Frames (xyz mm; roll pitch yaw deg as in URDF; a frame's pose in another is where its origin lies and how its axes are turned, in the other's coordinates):
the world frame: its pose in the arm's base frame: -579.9 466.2 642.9 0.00 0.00 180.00
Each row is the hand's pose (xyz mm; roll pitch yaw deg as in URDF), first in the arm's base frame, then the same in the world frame.
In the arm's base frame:
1: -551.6 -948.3 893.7 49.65 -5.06 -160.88
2: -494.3 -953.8 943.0 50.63 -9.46 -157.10
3: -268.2 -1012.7 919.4 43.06 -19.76 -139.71
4: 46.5 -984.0 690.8 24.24 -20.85 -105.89
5: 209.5 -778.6 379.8 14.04 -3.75 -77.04
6: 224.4 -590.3 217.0 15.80 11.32 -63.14
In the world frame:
1: -28.3 1414.5 250.8 49.65 -5.06 19.12
2: -85.6 1420.0 300.1 50.63 -9.46 22.90
3: -311.7 1478.9 276.5 43.06 -19.76 40.29
4: -626.4 1450.2 47.9 24.24 -20.85 74.11
5: -789.4 1244.8 -263.1 14.04 -3.75 102.96
6: -804.3 1056.5 -425.9 15.80 11.32 116.86

